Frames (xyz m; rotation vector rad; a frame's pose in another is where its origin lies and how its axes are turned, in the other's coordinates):
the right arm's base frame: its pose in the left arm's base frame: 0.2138 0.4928 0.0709 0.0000 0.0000 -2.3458
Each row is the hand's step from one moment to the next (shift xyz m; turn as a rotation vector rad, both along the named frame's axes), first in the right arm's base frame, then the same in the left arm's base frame.
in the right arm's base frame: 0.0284 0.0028 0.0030 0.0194 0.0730 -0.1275
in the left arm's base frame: -0.0179 -0.0222 0.0030 0.0386 -0.0649 -0.1275
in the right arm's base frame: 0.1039 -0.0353 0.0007 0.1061 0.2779 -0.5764
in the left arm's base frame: -0.0979 -0.0495 0.0007 0.1243 -0.2703 -0.5764
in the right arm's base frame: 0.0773 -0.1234 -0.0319 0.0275 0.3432 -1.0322
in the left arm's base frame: -0.1422 0.0311 -0.0319 0.2259 -0.2598 -1.0322
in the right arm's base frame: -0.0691 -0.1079 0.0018 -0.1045 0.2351 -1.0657
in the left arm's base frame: -0.0287 0.1249 0.0018 0.2411 -0.0898 -1.0657
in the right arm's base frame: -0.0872 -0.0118 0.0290 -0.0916 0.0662 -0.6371
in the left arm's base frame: 0.0526 0.0706 0.0290 0.1114 0.0191 -0.6371
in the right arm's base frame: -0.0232 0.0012 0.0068 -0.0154 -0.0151 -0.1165
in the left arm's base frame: 0.0171 0.0157 0.0068 0.0000 0.0216 -0.1165
